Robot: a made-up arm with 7 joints. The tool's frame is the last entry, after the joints. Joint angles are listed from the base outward. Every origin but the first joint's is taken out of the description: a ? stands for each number. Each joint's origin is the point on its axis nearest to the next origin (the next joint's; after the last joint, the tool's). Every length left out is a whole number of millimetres.
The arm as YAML. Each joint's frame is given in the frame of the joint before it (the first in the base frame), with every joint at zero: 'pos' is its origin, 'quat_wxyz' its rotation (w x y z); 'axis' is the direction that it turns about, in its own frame. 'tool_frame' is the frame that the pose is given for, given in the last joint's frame.
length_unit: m
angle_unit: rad
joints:
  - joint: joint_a
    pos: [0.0, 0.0, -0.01]
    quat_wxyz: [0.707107, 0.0, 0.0, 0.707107]
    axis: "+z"
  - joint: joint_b
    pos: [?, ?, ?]
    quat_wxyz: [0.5, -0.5, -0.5, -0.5]
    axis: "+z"
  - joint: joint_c
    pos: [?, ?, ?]
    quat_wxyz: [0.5, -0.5, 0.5, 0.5]
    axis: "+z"
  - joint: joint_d
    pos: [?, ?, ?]
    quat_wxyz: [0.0, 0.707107, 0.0, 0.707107]
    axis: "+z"
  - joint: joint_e
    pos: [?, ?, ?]
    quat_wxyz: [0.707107, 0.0, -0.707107, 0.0]
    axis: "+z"
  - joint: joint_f
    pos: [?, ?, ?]
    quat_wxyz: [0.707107, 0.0, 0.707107, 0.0]
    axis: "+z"
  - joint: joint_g
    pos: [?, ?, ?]
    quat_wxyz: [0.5, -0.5, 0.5, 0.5]
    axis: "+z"
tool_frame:
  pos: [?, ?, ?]
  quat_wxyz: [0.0, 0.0, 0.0, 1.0]
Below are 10 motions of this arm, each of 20 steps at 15 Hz.
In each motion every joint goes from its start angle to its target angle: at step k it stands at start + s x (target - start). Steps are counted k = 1, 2, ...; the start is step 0. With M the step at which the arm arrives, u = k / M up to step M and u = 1 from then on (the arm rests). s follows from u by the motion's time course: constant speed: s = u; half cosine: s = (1 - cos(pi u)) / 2; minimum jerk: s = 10 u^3 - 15 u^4 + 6 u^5.
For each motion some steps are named. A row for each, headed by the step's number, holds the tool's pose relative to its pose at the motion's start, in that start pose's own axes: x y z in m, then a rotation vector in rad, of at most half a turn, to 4 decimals.
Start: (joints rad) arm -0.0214 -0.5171 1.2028 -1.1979 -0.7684 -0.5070 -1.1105
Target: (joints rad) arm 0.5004 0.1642 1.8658 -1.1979 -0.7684 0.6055 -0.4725
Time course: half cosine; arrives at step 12
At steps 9, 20:
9: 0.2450 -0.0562 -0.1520 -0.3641 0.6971 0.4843
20: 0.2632 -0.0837 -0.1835 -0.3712 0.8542 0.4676

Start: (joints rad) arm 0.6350 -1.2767 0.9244 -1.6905 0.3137 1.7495 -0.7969
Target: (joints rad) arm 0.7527 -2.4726 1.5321 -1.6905 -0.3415 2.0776 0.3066
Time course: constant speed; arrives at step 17
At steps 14, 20:
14: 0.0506 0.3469 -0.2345 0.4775 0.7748 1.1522
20: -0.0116 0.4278 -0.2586 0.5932 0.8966 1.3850

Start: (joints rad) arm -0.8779 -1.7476 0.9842 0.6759 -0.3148 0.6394 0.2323
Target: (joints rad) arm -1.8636 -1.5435 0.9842 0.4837 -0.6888 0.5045 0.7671
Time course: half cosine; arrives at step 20
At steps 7, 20:
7: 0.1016 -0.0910 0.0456 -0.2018 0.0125 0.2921
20: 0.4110 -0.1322 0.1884 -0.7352 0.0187 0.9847

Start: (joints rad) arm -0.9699 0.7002 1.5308 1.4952 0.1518 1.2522 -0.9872
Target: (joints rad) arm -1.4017 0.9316 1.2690 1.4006 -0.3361 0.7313 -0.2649
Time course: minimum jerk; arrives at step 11
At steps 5, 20:
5: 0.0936 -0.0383 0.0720 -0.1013 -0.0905 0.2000
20: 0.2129 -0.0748 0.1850 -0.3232 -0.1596 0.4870

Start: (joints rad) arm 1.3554 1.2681 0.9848 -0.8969 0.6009 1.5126 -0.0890
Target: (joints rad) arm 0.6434 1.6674 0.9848 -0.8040 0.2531 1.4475 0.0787
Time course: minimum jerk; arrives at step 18
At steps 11, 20:
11: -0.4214 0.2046 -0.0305 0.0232 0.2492 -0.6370
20: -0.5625 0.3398 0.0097 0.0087 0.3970 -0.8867

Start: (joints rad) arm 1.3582 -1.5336 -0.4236 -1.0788 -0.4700 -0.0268 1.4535
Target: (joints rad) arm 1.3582 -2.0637 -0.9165 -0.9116 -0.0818 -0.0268 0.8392
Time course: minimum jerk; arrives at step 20
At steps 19, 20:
19: -0.3265 0.0438 -0.0072 -0.0099 -0.8284 -0.9979
20: -0.3268 0.0440 -0.0075 -0.0096 -0.8292 -0.9993

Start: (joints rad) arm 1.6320 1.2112 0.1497 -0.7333 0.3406 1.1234 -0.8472
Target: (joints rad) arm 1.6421 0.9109 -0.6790 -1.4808 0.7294 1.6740 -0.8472
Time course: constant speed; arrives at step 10
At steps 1, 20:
1: 0.0429 0.0054 -0.0083 0.0515 -0.0544 0.0778
20: 0.3367 0.0533 0.1098 0.2677 -0.5527 0.5638

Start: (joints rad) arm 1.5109 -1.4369 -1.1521 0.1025 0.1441 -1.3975 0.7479
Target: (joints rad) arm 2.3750 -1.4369 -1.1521 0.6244 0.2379 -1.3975 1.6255
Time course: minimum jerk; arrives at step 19
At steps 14, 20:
14: 0.6081 0.5888 -0.0927 0.6141 -0.2794 1.3400
20: 0.6317 0.6974 -0.0797 0.7109 -0.3331 1.4996

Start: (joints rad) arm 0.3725 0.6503 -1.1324 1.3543 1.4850 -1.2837 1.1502
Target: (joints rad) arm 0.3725 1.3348 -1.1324 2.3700 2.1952 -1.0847 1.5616
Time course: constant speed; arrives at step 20
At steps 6, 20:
6: 0.0134 0.0402 -0.0362 0.2084 0.0068 0.0304
20: -0.0086 0.1373 -0.1278 0.4852 0.2695 0.1016

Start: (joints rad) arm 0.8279 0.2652 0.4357 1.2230 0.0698 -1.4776 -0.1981
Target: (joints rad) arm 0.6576 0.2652 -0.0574 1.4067 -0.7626 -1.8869 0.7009
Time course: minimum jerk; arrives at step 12
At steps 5, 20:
5: 0.1424 0.0251 0.0557 -0.0629 -0.1368 0.5027
20: 0.2153 0.2474 0.2492 -0.4741 -0.4388 1.3662

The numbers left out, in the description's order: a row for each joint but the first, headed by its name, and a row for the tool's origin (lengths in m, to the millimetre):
joint_b: -0.35 0.29 0.0
joint_c: 0.07 -0.07 0.0
joint_d: 0.19 0.01 0.0
joint_e: 0.12 -0.07 0.0
joint_f: -0.03 0.01 0.0
joint_g: 0.11 -0.1 0.0
tool: -0.02 0.37 0.0

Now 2 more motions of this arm.
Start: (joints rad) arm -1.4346 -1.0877 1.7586 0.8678 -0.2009 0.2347 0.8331
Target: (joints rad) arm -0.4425 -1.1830 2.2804 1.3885 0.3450 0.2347 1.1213
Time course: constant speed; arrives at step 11
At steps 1, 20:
1: -0.0327 0.0179 0.0077 0.0199 -0.0120 -0.0751
20: -0.3219 0.3004 0.2496 -0.2676 -0.0649 -0.9766

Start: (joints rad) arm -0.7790 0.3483 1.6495 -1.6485 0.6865 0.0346 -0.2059
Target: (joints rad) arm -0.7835 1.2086 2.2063 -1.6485 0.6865 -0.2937 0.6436
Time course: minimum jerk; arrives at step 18
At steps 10, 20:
10: 0.0473 0.1380 0.0043 0.1664 0.4641 0.7344
20: 0.0159 0.3000 0.0078 0.4746 0.6763 1.1550

